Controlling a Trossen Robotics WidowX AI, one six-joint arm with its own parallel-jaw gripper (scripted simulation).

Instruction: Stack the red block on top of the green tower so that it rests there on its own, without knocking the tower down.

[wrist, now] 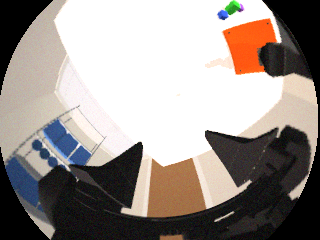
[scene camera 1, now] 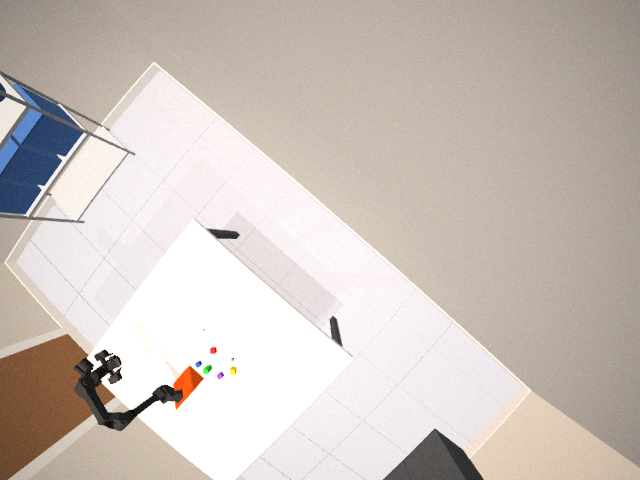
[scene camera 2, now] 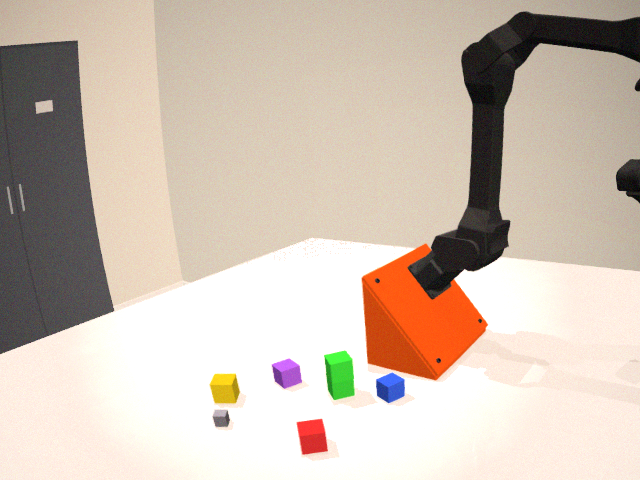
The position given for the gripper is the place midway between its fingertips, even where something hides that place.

The gripper (wrist: 174, 139) is open and holds nothing. Also in view: a yellow block (scene camera 2: 224, 387).
The wrist view misses the yellow block: it is out of frame.
